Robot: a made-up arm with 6 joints. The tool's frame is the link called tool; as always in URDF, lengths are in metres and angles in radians. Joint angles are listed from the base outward.
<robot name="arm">
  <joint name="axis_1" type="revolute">
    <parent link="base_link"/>
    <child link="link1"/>
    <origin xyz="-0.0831 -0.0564 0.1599" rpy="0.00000 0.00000 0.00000"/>
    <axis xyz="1 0 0"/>
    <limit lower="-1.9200" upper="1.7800"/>
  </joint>
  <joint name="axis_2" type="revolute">
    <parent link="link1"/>
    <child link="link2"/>
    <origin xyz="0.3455 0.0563 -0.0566" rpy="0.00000 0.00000 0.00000"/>
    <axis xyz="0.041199 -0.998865 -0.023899"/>
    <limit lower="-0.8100" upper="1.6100"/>
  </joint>
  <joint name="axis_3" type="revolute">
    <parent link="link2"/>
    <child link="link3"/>
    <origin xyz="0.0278 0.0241 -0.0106" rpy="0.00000 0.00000 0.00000"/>
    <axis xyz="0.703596 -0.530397 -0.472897"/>
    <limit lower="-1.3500" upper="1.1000"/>
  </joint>
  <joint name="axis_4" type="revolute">
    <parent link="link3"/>
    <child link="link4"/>
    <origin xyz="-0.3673 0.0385 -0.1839" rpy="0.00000 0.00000 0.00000"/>
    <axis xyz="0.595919 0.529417 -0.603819"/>
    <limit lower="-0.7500" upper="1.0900"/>
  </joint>
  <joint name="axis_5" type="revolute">
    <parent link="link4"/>
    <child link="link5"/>
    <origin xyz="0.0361 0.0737 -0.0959" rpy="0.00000 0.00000 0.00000"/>
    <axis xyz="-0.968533 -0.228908 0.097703"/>
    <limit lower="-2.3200" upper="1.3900"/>
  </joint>
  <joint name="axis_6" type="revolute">
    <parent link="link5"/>
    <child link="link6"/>
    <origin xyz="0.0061 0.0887 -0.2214" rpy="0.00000 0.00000 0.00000"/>
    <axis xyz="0 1 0"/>
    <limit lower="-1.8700" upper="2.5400"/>
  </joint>
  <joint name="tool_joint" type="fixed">
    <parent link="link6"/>
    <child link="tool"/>
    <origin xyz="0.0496 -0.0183 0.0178" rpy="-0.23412 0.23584 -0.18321"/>
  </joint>
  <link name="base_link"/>
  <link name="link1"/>
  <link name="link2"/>
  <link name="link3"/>
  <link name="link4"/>
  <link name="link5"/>
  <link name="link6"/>
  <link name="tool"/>
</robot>
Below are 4 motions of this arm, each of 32 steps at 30 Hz.
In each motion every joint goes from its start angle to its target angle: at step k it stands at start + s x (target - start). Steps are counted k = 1, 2, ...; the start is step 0. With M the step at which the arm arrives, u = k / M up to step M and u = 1 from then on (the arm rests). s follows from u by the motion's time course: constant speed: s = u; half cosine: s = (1 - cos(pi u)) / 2; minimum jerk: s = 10 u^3 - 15 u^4 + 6 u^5.
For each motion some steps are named. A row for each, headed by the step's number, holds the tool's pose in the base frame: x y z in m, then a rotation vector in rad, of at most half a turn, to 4 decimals.
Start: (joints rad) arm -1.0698 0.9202 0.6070 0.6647 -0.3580 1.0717
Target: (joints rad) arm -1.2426 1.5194 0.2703 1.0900 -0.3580 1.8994
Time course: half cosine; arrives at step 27
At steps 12, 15, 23, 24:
12: 0.5047 0.0108 -0.4941 -0.3530 1.0441 0.6154
15: 0.5151 -0.0076 -0.4856 -0.4555 1.1847 0.6577
23: 0.5362 -0.0397 -0.4585 -0.6775 1.4714 0.7173
24: 0.5375 -0.0414 -0.4564 -0.6920 1.4895 0.7198

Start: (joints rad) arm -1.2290 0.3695 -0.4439 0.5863 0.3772 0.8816
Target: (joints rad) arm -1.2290 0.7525 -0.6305 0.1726 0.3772 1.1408
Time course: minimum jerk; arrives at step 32
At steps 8, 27, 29, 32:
8: 0.0444 -0.6560 -0.0807 -1.5604 0.8479 -1.1466
27: 0.2312 -0.6981 0.0459 -1.9083 0.5135 -1.1663
29: 0.2359 -0.6979 0.0494 -1.9160 0.5032 -1.1687
32: 0.2374 -0.6978 0.0505 -1.9184 0.4999 -1.1695

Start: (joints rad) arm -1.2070 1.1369 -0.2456 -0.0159 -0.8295 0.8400
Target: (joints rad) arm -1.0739 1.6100 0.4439 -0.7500 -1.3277 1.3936
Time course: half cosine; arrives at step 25
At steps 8, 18, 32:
8: 0.5625 -0.3471 -0.4002 -1.1034 0.4488 0.4070
18: 0.6472 -0.0349 -0.4611 -1.3746 0.2773 0.8465
32: 0.6464 0.0629 -0.4598 -1.4860 0.1830 0.9231

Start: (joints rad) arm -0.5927 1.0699 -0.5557 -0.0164 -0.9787 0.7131
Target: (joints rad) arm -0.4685 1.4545 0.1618 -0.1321 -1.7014 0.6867
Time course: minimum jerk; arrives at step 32
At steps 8, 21, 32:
8: 0.3927 -0.1678 -0.4689 -0.3901 0.4742 0.2605
21: 0.4646 0.1788 -0.3776 0.0596 0.1767 1.0601
32: 0.4439 0.2600 -0.3193 0.1475 0.0838 1.3511

